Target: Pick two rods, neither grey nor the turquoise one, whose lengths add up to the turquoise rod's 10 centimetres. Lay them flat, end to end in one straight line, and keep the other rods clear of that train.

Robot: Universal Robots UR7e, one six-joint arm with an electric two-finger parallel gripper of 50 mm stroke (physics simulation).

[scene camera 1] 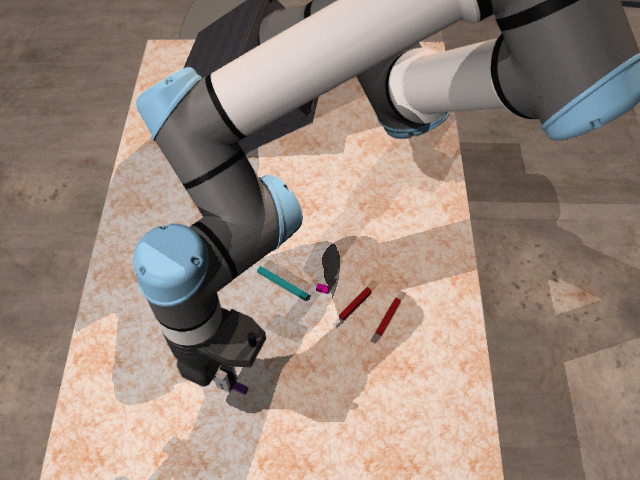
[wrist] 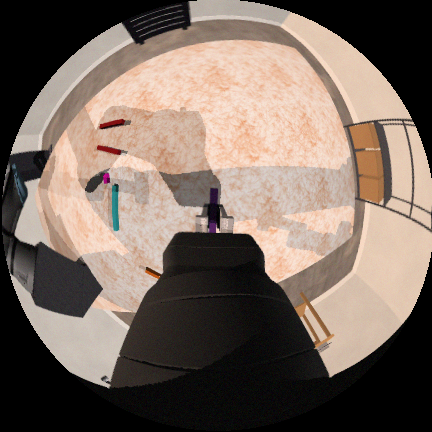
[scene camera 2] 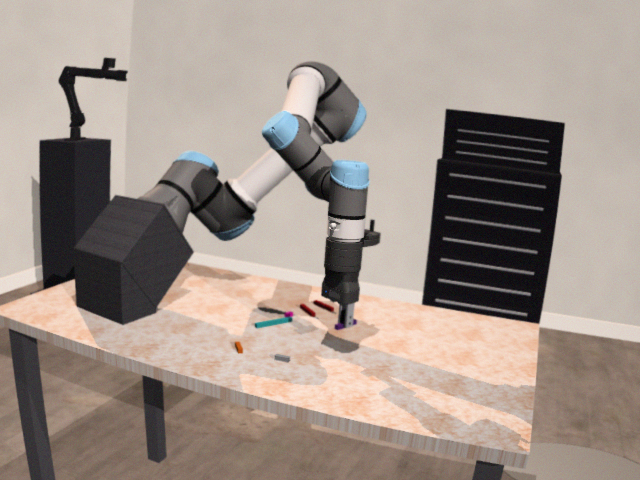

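Seen in the pictures: gripper, fingertip midpoint: (scene camera 1: 227, 382) (wrist: 212, 211) (scene camera 2: 345, 325); arm's base, link origin: (scene camera 2: 154, 223).
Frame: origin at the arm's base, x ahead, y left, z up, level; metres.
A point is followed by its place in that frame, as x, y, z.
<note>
My gripper (scene camera 1: 227, 381) @(0.549, -0.062, -0.137) (scene camera 2: 345, 324) @(0.549, -0.062, -0.137) (wrist: 212, 211) @(0.549, -0.062, -0.137) is shut on the purple rod (scene camera 1: 240, 388) @(0.559, -0.041, -0.129) (scene camera 2: 338, 326) @(0.543, -0.088, -0.131) (wrist: 214, 196) @(0.558, -0.043, -0.129). The rod is level; its height above the table is hard to tell. The turquoise rod (scene camera 1: 283, 283) @(0.354, 0.005, -0.186) (scene camera 2: 273, 322) @(0.353, -0.004, -0.189) (wrist: 115, 207) @(0.357, 0.003, -0.189) lies flat. A short magenta rod (scene camera 1: 322, 288) @(0.361, 0.070, -0.187) (scene camera 2: 288, 314) @(0.360, 0.064, -0.189) (wrist: 106, 178) @(0.362, 0.068, -0.188) lies near its end. Two red rods lie beyond: one red rod (scene camera 1: 355, 303) @(0.387, 0.126, -0.186) (scene camera 2: 307, 310) @(0.388, 0.118, -0.189) (wrist: 109, 149) @(0.393, 0.119, -0.187) nearer the magenta one, the other red rod (scene camera 1: 388, 316) @(0.409, 0.180, -0.187) (scene camera 2: 323, 305) @(0.408, 0.175, -0.189) (wrist: 112, 124) @(0.413, 0.172, -0.188) farther out. An orange rod (scene camera 2: 238, 347) @(0.359, -0.182, -0.187) (wrist: 153, 273) @(0.358, -0.171, -0.188) and a short grey rod (scene camera 2: 281, 357) @(0.456, -0.175, -0.189) lie apart.
The table (scene camera 1: 413, 439) @(0.606, 0.214, -0.197) (scene camera 2: 465, 341) @(0.788, 0.131, -0.197) (wrist: 260, 100) @(0.706, 0.104, -0.197) bears the dark robot base block (scene camera 2: 124, 258) @(0.064, -0.197, -0.039) (wrist: 65, 280) @(0.079, -0.090, -0.088) at one end. The arm hides part of the table in scene camera 1, where the orange and grey rods do not show. A black drawer cabinet (scene camera 2: 493, 206) stands behind the table.
</note>
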